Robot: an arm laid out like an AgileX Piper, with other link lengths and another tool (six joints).
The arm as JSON. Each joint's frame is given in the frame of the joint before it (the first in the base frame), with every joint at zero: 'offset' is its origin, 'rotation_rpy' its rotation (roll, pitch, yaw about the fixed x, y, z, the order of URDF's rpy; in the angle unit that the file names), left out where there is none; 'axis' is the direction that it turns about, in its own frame. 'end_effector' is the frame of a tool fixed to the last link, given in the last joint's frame.
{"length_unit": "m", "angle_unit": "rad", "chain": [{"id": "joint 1", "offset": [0.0, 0.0, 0.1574], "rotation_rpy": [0.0, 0.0, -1.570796], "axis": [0.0, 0.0, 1.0]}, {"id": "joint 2", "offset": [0.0, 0.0, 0.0], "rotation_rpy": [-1.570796, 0.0, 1.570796], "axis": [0.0, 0.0, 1.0]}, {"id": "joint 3", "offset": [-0.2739, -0.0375, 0.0], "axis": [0.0, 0.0, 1.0]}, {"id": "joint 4", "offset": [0.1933, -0.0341, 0.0], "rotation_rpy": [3.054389, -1.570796, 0.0], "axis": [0.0, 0.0, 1.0]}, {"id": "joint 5", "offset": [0.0, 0.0, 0.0], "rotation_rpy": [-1.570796, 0.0, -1.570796], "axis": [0.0, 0.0, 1.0]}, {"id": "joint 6", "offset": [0.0, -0.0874, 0.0], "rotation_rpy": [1.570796, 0.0, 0.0], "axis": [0.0, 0.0, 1.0]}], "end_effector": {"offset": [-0.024, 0.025, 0.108], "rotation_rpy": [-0.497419, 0.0, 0.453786]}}
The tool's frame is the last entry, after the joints.
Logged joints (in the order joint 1, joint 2, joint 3, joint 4, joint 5, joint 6), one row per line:
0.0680 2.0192 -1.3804 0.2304 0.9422 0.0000
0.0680 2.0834 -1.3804 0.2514 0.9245 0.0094
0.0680 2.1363 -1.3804 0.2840 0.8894 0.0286
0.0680 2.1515 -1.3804 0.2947 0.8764 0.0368
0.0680 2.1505 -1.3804 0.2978 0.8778 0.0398
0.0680 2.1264 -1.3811 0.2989 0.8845 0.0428
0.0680 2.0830 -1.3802 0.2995 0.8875 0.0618
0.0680 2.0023 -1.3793 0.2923 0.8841 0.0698
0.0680 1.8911 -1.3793 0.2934 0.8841 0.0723
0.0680 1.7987 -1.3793 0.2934 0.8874 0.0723
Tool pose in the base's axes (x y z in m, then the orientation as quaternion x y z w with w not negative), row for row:
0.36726 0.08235 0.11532 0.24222 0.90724 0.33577 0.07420
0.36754 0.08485 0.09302 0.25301 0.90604 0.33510 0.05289
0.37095 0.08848 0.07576 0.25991 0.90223 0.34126 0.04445
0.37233 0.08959 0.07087 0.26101 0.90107 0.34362 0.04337
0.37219 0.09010 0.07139 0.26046 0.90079 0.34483 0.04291
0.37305 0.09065 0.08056 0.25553 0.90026 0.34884 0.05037
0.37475 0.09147 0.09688 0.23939 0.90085 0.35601 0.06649
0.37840 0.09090 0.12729 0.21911 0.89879 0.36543 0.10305
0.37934 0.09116 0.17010 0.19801 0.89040 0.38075 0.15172
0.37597 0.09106 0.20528 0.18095 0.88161 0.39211 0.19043
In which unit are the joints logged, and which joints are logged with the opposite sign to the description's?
The joints are logged in radians. Opposite sign: joint 6.
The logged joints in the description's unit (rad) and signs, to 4 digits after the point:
0.0680 2.0192 -1.3804 0.2304 0.9422 0.0000
0.0680 2.0834 -1.3804 0.2514 0.9245 -0.0094
0.0680 2.1363 -1.3804 0.2840 0.8894 -0.0286
0.0680 2.1515 -1.3804 0.2947 0.8764 -0.0368
0.0680 2.1505 -1.3804 0.2978 0.8778 -0.0398
0.0680 2.1264 -1.3811 0.2989 0.8845 -0.0428
0.0680 2.0830 -1.3802 0.2995 0.8875 -0.0618
0.0680 2.0023 -1.3793 0.2923 0.8841 -0.0698
0.0680 1.8911 -1.3793 0.2934 0.8841 -0.0723
0.0680 1.7987 -1.3793 0.2934 0.8874 -0.0723

